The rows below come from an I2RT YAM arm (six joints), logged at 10 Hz.
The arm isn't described. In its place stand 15 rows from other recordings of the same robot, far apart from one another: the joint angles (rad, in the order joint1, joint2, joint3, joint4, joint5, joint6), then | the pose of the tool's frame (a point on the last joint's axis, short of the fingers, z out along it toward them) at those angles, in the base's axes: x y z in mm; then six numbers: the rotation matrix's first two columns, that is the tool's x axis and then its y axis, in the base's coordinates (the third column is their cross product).
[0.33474 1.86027 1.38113 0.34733 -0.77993 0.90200] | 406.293 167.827 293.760 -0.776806 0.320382 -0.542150 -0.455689 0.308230 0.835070
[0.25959 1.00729 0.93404 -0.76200 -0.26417 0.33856] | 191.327 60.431 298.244 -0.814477 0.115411 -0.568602 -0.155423 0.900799 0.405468
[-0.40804 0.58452 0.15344 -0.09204 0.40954 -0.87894] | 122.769 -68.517 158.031 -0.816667 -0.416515 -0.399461 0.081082 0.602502 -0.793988
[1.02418 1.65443 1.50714 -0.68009 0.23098 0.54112] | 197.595 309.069 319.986 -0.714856 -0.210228 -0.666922 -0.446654 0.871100 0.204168
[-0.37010 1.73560 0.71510 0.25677 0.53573 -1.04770] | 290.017 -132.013 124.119 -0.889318 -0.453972 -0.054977 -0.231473 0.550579 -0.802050
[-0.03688 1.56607 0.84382 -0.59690 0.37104 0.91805] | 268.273 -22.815 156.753 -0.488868 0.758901 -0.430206 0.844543 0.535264 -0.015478
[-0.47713 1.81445 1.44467 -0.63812 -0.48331 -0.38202] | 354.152 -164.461 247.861 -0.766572 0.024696 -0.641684 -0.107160 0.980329 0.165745
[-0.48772 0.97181 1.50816 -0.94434 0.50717 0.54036] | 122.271 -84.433 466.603 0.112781 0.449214 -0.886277 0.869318 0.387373 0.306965
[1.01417 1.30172 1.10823 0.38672 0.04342 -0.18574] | 164.727 261.800 400.812 0.252201 0.056082 -0.966048 -0.792798 0.584404 -0.173045
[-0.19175 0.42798 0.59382 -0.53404 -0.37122 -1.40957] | 111.952 -8.578 284.116 0.095914 -0.955593 -0.278644 -0.373582 0.224913 -0.899917
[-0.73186 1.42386 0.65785 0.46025 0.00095 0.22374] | 226.153 -203.192 215.057 -0.069935 0.361071 -0.929912 0.701941 0.680167 0.211308
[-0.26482 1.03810 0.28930 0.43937 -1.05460 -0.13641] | 194.816 -20.752 190.202 -0.200013 -0.015303 -0.979674 -0.704073 0.697590 0.132849
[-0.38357 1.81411 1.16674 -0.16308 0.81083 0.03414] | 345.621 -167.305 198.438 -0.646940 0.286435 -0.706699 0.743577 0.442369 -0.501401
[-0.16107 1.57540 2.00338 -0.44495 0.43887 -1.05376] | 318.787 -67.121 531.967 -0.499021 -0.716147 -0.487967 0.264492 0.410356 -0.872727
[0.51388 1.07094 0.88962 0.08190 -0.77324 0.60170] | 200.483 141.719 350.164 -0.612978 0.119167 -0.781062 -0.740024 0.259747 0.620400
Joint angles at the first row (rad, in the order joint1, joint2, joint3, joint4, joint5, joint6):
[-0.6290 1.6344 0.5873 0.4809 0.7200 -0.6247]
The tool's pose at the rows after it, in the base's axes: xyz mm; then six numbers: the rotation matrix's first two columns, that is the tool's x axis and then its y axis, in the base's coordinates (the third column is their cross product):
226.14 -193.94 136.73 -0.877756 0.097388 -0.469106 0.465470 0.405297 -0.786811
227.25 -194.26 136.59 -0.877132 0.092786 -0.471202 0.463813 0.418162 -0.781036
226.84 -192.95 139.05 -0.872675 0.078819 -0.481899 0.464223 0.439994 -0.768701
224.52 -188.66 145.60 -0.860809 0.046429 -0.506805 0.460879 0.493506 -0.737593
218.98 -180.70 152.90 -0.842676 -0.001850 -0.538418 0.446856 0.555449 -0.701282
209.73 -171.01 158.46 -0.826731 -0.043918 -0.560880 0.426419 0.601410 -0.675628
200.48 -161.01 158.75 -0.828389 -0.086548 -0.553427 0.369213 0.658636 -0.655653
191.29 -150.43 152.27 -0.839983 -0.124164 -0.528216 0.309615 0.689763 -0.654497
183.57 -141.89 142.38 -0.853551 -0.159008 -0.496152 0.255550 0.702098 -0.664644
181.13 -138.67 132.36 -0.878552 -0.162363 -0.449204 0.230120 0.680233 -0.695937
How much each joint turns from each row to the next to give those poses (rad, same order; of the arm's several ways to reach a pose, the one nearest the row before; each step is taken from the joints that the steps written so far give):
[0.0000 0.0184 -0.0021 0.0173 0.0119 -0.0042]
[0.0001 0.0019 0.0052 -0.0089 -0.0145 0.0038]
[0.0000 -0.0165 -0.0020 -0.0147 -0.0303 0.0044]
[0.0000 -0.0483 -0.0087 -0.0414 -0.0741 0.0103]
[0.0013 -0.0698 -0.0275 -0.0337 -0.0932 0.0016]
[0.0002 -0.0799 -0.0420 -0.0282 -0.0749 -0.0063]
[0.0004 -0.0679 -0.0377 -0.0541 -0.0787 -0.0230]
[0.0078 -0.0447 -0.0515 -0.0189 -0.0381 -0.0330]
[0.0085 -0.0181 -0.0534 0.0159 -0.0147 -0.0384]
[0.0128 0.0281 -0.0298 0.0429 0.0497 -0.0282]

